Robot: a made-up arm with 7 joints. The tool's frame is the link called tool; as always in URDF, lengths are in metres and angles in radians. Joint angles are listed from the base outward.
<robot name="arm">
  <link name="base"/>
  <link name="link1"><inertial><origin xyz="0.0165 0.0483 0.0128"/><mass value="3.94"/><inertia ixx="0.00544" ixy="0" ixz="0" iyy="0.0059" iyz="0" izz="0.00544"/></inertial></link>
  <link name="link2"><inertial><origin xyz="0.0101 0.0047 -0.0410"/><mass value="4.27"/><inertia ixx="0.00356" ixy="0" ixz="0" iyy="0.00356" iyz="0" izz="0.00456"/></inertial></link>
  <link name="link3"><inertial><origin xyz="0.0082 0.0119 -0.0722"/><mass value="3.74"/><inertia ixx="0.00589" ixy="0" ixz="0" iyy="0.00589" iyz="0" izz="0.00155"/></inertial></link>
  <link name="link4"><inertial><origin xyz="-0.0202 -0.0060 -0.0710"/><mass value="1.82"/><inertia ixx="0.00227" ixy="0" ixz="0" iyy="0.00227" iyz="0" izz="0.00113"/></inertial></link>
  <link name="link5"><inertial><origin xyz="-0.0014 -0.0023 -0.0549"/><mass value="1.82"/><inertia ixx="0.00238" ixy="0" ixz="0" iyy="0.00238" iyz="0" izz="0.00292"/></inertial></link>
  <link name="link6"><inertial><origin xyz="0.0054 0.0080 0.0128"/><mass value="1.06"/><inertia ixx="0.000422" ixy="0" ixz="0" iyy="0.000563" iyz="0" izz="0.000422"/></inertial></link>
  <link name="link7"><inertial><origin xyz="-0.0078 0.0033 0.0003"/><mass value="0.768"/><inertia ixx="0.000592" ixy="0" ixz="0" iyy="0.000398" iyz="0" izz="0.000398"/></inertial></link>
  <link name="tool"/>
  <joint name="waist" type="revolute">
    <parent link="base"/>
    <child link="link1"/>
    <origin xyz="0 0.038 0"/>
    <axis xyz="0 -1 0"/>
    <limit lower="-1.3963" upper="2"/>
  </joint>
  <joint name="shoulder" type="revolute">
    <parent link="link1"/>
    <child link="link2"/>
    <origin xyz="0 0.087 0"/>
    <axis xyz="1 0 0"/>
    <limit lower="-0.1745" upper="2"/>
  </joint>
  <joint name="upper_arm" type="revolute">
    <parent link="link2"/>
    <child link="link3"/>
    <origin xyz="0 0 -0.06"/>
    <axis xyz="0 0 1"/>
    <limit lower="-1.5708" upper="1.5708"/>
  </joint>
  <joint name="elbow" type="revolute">
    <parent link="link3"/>
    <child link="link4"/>
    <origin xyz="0 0 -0.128"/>
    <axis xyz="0 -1 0"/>
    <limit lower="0" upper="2.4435"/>
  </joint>
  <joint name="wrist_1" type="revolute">
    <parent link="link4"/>
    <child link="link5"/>
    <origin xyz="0 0 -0.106"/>
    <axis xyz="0 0 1"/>
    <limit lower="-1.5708" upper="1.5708"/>
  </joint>
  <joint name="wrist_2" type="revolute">
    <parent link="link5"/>
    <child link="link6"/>
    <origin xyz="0 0 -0.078"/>
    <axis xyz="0 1 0"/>
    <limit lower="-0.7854" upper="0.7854"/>
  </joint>
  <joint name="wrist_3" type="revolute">
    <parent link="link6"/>
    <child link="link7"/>
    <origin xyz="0 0 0"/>
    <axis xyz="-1 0 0"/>
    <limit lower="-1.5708" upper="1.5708"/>
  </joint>
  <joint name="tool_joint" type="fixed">
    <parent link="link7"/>
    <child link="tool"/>
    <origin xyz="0 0 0"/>
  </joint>
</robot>
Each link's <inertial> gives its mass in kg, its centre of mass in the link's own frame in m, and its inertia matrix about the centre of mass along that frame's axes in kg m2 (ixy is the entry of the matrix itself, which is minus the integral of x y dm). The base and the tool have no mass. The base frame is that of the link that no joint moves.
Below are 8 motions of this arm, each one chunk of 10 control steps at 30 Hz.
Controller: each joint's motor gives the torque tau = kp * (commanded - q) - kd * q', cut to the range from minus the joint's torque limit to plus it. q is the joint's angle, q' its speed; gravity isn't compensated. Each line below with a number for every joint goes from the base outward.
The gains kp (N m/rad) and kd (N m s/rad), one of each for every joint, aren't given. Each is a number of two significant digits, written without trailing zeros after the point. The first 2 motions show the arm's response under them.
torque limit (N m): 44 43 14 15 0.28 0.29 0.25
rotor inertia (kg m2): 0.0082 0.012 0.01 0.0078 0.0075 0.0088 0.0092
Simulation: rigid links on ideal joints. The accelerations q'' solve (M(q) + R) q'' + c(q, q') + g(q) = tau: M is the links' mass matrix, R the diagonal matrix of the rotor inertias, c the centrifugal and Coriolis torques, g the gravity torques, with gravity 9.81 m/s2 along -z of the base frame. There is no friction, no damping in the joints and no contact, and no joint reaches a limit. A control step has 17 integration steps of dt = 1/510 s. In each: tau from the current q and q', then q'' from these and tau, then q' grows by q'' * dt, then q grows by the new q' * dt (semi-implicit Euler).
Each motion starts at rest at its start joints. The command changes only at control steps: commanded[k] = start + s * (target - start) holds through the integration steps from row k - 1 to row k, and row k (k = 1, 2, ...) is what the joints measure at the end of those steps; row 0 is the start. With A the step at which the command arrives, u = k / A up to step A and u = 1 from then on. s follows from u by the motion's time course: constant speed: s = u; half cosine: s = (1 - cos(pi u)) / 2; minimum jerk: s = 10 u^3 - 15 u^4 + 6 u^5; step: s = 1 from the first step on.
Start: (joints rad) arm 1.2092 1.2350 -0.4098 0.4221 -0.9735 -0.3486 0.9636
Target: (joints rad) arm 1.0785 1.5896 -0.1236 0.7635 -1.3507 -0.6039 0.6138
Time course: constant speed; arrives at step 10
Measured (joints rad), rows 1 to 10:
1: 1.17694 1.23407 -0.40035 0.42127 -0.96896 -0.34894 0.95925
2: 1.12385 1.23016 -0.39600 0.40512 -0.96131 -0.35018 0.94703
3: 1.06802 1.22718 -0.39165 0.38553 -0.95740 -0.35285 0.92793
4: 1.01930 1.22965 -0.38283 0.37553 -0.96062 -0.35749 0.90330
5: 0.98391 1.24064 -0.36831 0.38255 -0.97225 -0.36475 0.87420
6: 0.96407 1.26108 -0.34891 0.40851 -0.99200 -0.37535 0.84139
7: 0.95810 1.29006 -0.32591 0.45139 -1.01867 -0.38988 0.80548
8: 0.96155 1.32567 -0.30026 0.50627 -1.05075 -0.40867 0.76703
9: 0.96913 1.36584 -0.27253 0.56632 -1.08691 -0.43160 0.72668
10: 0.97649 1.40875 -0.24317 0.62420 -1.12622 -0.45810 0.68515
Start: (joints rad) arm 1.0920 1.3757 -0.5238 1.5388 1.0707 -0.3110 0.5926
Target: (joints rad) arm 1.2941 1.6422 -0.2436 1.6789 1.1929 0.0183 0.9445
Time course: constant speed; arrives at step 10
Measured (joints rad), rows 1 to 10:
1: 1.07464 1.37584 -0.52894 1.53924 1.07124 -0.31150 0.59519
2: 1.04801 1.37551 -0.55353 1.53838 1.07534 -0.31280 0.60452
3: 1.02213 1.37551 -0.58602 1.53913 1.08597 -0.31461 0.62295
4: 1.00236 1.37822 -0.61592 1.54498 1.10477 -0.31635 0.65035
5: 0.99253 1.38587 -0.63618 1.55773 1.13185 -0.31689 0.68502
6: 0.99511 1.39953 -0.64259 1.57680 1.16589 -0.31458 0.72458
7: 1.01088 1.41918 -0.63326 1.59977 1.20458 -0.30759 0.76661
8: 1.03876 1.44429 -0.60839 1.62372 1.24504 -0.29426 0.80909
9: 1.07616 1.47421 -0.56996 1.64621 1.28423 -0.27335 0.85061
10: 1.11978 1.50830 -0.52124 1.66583 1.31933 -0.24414 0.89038
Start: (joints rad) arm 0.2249 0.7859 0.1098 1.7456 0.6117 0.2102 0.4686
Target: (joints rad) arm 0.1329 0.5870 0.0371 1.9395 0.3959 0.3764 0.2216
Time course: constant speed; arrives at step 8
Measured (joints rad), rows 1 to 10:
1: 0.20971 0.76489 0.11328 1.73856 0.60435 0.20913 0.46582
2: 0.17379 0.72816 0.09917 1.71795 0.59147 0.20448 0.45548
3: 0.12807 0.68662 0.06536 1.68791 0.57883 0.19578 0.43674
4: 0.08027 0.64434 0.02131 1.65618 0.56968 0.18321 0.41103
5: 0.03458 0.60438 -0.02349 1.63236 0.56548 0.16758 0.38036
6: -0.00618 0.56893 -0.06258 1.62400 0.56592 0.15045 0.34669
7: -0.03903 0.53897 -0.09265 1.63372 0.56935 0.13406 0.31161
8: -0.06112 0.51423 -0.11259 1.65932 0.57345 0.12103 0.27632
9: -0.06867 0.49884 -0.12657 1.69164 0.57817 0.11289 0.24456
10: -0.06120 0.49298 -0.13228 1.72126 0.58291 0.11040 0.22075

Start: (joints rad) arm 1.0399 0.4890 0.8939 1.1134 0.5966 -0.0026 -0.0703
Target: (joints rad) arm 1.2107 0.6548 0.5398 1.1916 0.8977 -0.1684 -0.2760
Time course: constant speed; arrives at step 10
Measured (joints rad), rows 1 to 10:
1: 1.01604 0.48818 0.89179 1.11002 0.60345 -0.00458 -0.07202
2: 0.96858 0.48706 0.89005 1.08510 0.61604 -0.01035 -0.07783
3: 0.91908 0.48636 0.88549 1.03403 0.62951 -0.02101 -0.08909
4: 0.87743 0.48481 0.87322 0.97055 0.64323 -0.03794 -0.10587
5: 0.84646 0.48164 0.84995 0.91295 0.65852 -0.06208 -0.12727
6: 0.82709 0.47807 0.81568 0.87286 0.67647 -0.09342 -0.15183
7: 0.82028 0.47690 0.77319 0.85284 0.69724 -0.13095 -0.17786
8: 0.82641 0.48087 0.72605 0.85052 0.72050 -0.17278 -0.20387
9: 0.84460 0.49138 0.67734 0.86256 0.74589 -0.21646 -0.22882
10: 0.87280 0.50840 0.62924 0.88588 0.77309 -0.25922 -0.25216

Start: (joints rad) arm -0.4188 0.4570 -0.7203 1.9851 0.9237 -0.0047 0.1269
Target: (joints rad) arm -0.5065 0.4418 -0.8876 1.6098 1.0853 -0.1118 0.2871
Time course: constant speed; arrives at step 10
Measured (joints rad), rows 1 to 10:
1: -0.41409 0.44838 -0.72342 1.94635 0.92276 -0.00628 0.12969
2: -0.40559 0.43515 -0.73352 1.85749 0.92258 -0.01292 0.13736
3: -0.40119 0.42557 -0.74684 1.75125 0.92535 -0.02636 0.14937
4: -0.40580 0.42267 -0.76023 1.65559 0.93168 -0.04671 0.16442
5: -0.41983 0.42596 -0.77330 1.58566 0.94121 -0.07266 0.18104
6: -0.43950 0.43212 -0.78741 1.54190 0.95326 -0.10198 0.19816
7: -0.45923 0.43705 -0.80400 1.51568 0.96728 -0.13223 0.21524
8: -0.47465 0.43811 -0.82320 1.49713 0.98299 -0.16128 0.23219
9: -0.48400 0.43499 -0.84367 1.47955 1.00021 -0.18755 0.24911
10: -0.48778 0.42908 -0.86349 1.45986 1.01864 -0.21001 0.26614

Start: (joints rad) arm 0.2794 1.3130 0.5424 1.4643 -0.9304 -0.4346 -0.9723
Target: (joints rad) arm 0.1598 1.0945 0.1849 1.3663 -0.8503 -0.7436 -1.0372
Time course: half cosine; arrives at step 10
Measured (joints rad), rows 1 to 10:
1: 0.26914 1.29069 0.54793 1.46662 -0.93609 -0.43445 -0.97280
2: 0.24851 1.25174 0.53130 1.45496 -0.94308 -0.43202 -0.97560
3: 0.21996 1.21001 0.48602 1.42312 -0.94522 -0.42879 -0.98089
4: 0.18698 1.16660 0.42020 1.37675 -0.94060 -0.42883 -0.98804
5: 0.15186 1.12055 0.34343 1.32468 -0.92857 -0.43638 -0.99650
6: 0.11561 1.07245 0.26298 1.27513 -0.90890 -0.45448 -1.00587
7: 0.07916 1.02455 0.18391 1.23429 -0.88192 -0.48436 -1.01573
8: 0.04401 0.97996 0.11046 1.20586 -0.84857 -0.52520 -1.02553
9: 0.01233 0.94195 0.04693 1.19089 -0.81036 -0.57431 -1.03462
10: -0.01337 0.91349 -0.00247 1.18814 -0.76895 -0.62753 -1.04227

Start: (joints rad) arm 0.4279 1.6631 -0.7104 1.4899 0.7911 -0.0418 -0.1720
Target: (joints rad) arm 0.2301 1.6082 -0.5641 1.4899 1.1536 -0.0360 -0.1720
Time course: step
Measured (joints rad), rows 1 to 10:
1: 0.33419 1.63789 -0.63718 1.47264 0.79827 -0.04193 -0.17329
2: 0.25815 1.58858 -0.61764 1.45891 0.81952 -0.04441 -0.17501
3: 0.19743 1.53643 -0.64501 1.45826 0.85871 -0.05327 -0.17577
4: 0.14592 1.48887 -0.69362 1.46749 0.91385 -0.07039 -0.17460
5: 0.10433 1.45001 -0.74475 1.48196 0.98094 -0.09590 -0.17146
6: 0.07456 1.42263 -0.78654 1.49729 1.05551 -0.12844 -0.16712
7: 0.05790 1.40750 -0.81278 1.50933 1.13276 -0.16538 -0.16268
8: 0.05426 1.40326 -0.82175 1.51469 1.20757 -0.20334 -0.15921
9: 0.06164 1.40724 -0.81520 1.51202 1.27483 -0.23871 -0.15737
10: 0.07639 1.41660 -0.79723 1.50265 1.33013 -0.26830 -0.15736

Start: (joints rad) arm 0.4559 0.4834 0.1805 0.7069 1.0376 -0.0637 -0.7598
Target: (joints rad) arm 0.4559 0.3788 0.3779 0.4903 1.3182 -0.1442 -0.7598
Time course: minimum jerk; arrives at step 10
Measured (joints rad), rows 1 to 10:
1: 0.44657 0.47517 0.18395 0.69550 1.03638 -0.06530 -0.75854
2: 0.42338 0.45727 0.18407 0.66153 1.03701 -0.07144 -0.75581
3: 0.39230 0.43261 0.18659 0.60741 1.03975 -0.08389 -0.75253
4: 0.35789 0.40381 0.19792 0.53993 1.04525 -0.10381 -0.74941
5: 0.32316 0.37397 0.22010 0.46803 1.05526 -0.13130 -0.74694
6: 0.29041 0.34598 0.25066 0.40014 1.07171 -0.16528 -0.74544
7: 0.26160 0.32183 0.28418 0.34291 1.09576 -0.20359 -0.74500
8: 0.23851 0.30260 0.31461 0.30088 1.12713 -0.24342 -0.74553
9: 0.22273 0.28881 0.33751 0.27635 1.16374 -0.28174 -0.74680
10: 0.21565 0.28071 0.35177 0.26873 1.20203 -0.31571 -0.74847

